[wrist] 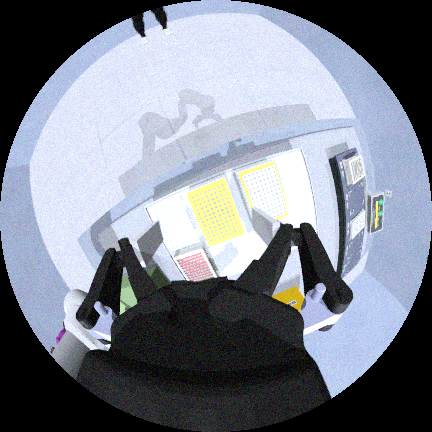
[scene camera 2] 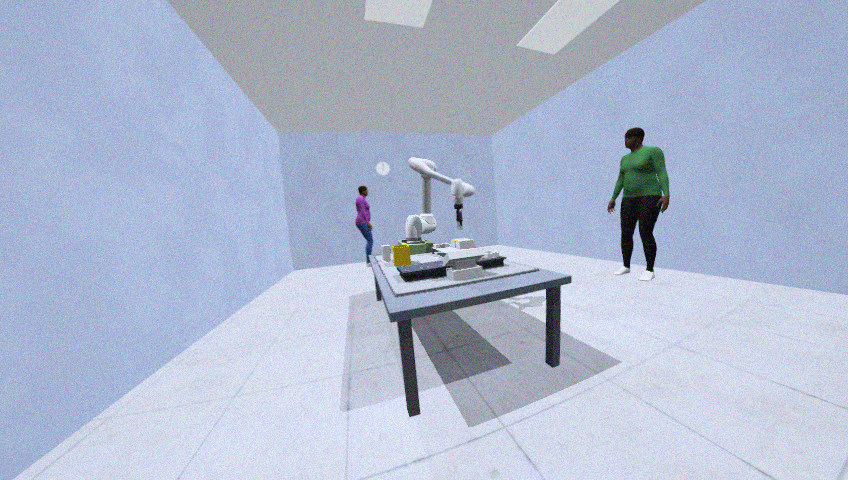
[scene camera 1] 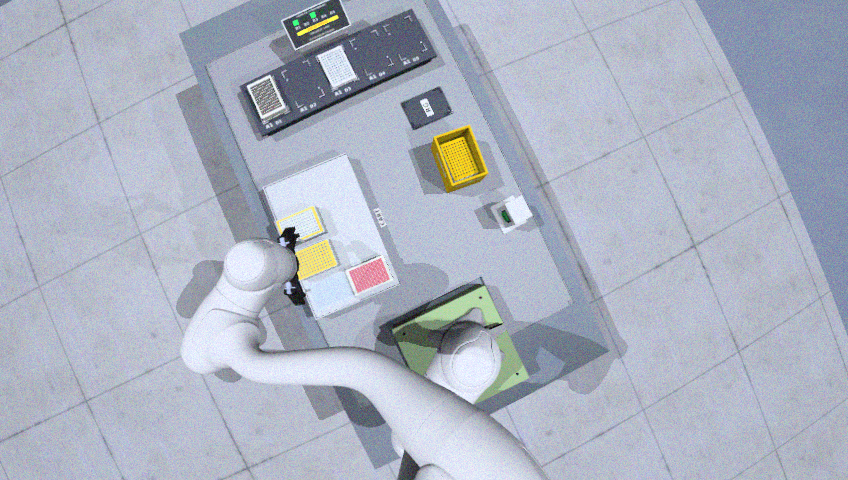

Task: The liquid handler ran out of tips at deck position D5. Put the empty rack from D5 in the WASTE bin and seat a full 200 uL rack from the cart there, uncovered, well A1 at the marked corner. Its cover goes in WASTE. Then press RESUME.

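Seen in the pictures: gripper, fingertip midpoint: (wrist: 205, 224) (scene camera 2: 459, 229) (scene camera 1: 302, 266); arm's base at its link origin: (scene camera 2: 413, 242).
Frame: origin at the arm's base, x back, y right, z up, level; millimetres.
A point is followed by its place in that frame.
Observation:
My gripper (scene camera 1: 292, 264) {x -436, y -300, z 112 mm} (scene camera 2: 458, 226) {x -436, y -300, z 112 mm} (wrist: 205, 224) {x -436, y -300, z 112 mm} is open and empty, pointing down above the cart (scene camera 1: 339, 178) {x -643, y -104, z -38 mm}. Below it is a yellow rack (scene camera 1: 316, 259) {x -443, y -272, z 30 mm} (wrist: 216, 212) {x -450, y -288, z 29 mm} with rows of pale dots. Beside that, nearer the deck, is a yellow-edged rack (scene camera 1: 300, 223) {x -560, y -266, z 29 mm} (wrist: 263, 192) {x -551, y -282, z 29 mm} with a white top. I cannot make out covers or A1 corners. In scene camera 1, a yellow gridded rack (scene camera 1: 460, 158) {x -518, y 260, z -8 mm} lies inside the yellow WASTE bin (scene camera 1: 467, 182) {x -442, y 244, z -13 mm}. Position D5, at the right end of the dark deck (scene camera 1: 300, 86) {x -981, y -81, z -43 mm}, shows bare corner marks. The green button (scene camera 1: 505, 215) {x -295, y 299, z -4 mm} is on a small white box.
A pink rack (scene camera 1: 369, 275) {x -328, y -159, z -10 mm} (wrist: 196, 266) {x -332, y -169, z -16 mm} and a pale rack-sized thing (scene camera 1: 332, 289) {x -343, y -282, z -29 mm} are also on the cart. Deck D1 holds a dark-dotted rack (scene camera 1: 267, 96) {x -988, y -189, z -17 mm}, D3 a white rack (scene camera 1: 337, 66) {x -979, y 56, z -31 mm}. A display (scene camera 1: 315, 24) {x -1116, y 53, z 23 mm} stands behind the deck. A dark labelled pad (scene camera 1: 426, 107) {x -740, y 262, z -92 mm} lies near the bin.

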